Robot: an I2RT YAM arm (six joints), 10 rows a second.
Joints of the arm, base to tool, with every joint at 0 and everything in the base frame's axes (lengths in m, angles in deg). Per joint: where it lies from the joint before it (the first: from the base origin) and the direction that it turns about. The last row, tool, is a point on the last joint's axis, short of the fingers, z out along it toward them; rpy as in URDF.
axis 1: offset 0.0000 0.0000 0.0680 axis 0 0 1
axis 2: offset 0.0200 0.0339 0.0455 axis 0 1 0
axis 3: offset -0.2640 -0.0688 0.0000 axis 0 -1 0
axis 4: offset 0.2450 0.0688 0.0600 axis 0 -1 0
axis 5: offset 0.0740 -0.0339 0.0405 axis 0 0 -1
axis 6: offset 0.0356 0.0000 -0.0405 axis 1 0 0
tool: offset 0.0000 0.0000 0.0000 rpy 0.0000 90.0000 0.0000
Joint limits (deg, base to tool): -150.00..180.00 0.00..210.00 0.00..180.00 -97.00..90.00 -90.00..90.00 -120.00..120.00
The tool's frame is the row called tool.
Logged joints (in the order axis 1, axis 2, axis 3, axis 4, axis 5, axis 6), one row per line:
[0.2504, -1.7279, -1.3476, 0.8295, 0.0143, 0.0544]
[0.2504, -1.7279, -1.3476, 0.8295, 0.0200, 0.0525]
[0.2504, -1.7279, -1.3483, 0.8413, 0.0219, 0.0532]
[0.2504, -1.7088, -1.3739, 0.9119, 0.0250, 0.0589]
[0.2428, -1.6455, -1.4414, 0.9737, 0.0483, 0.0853]
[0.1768, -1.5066, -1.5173, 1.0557, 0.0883, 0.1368]
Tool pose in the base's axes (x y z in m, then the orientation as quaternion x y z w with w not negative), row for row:
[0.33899, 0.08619, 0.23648, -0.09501, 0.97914, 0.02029, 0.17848]
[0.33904, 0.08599, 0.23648, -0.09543, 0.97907, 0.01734, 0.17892]
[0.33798, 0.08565, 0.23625, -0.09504, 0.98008, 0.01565, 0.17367]
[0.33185, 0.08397, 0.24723, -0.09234, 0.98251, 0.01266, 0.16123]
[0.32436, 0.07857, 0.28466, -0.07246, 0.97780, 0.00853, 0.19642]
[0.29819, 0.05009, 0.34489, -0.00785, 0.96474, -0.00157, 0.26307]
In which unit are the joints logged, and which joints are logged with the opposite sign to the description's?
The joints are logged in radians. Opposite sign: axis 2, axis 3, axis 4.
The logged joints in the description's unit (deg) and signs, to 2 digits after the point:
[14.35, 99.00, 77.21, -47.53, 0.82, 3.12]
[14.35, 99.00, 77.21, -47.53, 1.15, 3.01]
[14.35, 99.00, 77.25, -48.20, 1.25, 3.05]
[14.35, 97.91, 78.72, -52.25, 1.43, 3.37]
[13.91, 94.28, 82.59, -55.79, 2.77, 4.89]
[10.13, 86.32, 86.93, -60.49, 5.06, 7.84]

